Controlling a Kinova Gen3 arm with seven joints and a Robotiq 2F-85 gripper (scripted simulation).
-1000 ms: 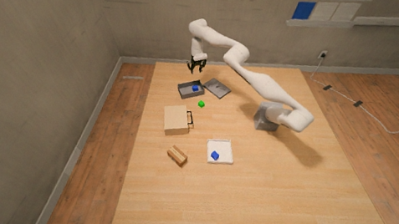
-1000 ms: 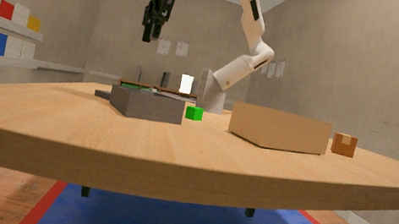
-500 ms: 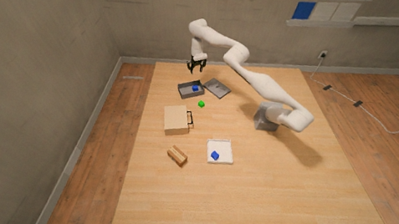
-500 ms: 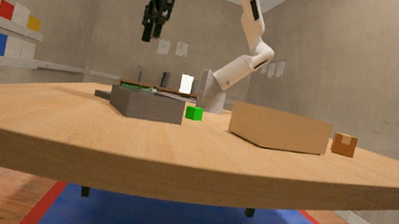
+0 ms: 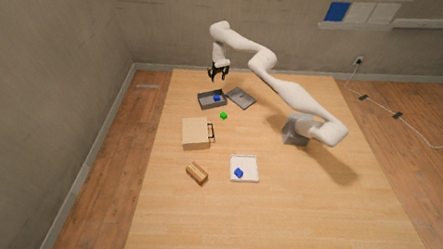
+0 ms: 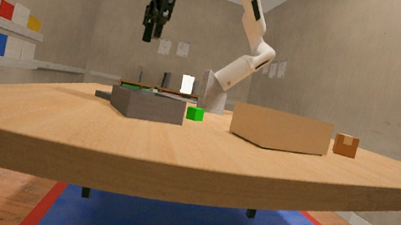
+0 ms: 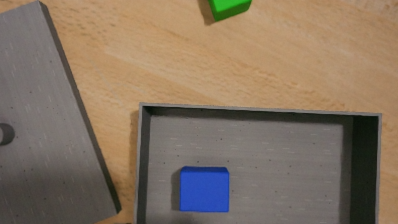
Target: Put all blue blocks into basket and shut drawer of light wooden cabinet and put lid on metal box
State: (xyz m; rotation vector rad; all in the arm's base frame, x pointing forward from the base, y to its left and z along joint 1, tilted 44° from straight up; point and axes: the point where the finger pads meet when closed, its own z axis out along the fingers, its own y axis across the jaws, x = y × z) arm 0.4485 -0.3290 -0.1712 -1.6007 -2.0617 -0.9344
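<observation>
My hand is 4 cm short of the metal box, 1 cm to the right of it and 16 cm above it. From my hand the other things lie so: grey lid: 17 cm behind, 1 cm to the right, 17 cm below; then green block: 3 cm behind, 16 cm to the left, 17 cm below; then drawer: 13 cm ahead, 31 cm to the left, 15 cm below.
</observation>
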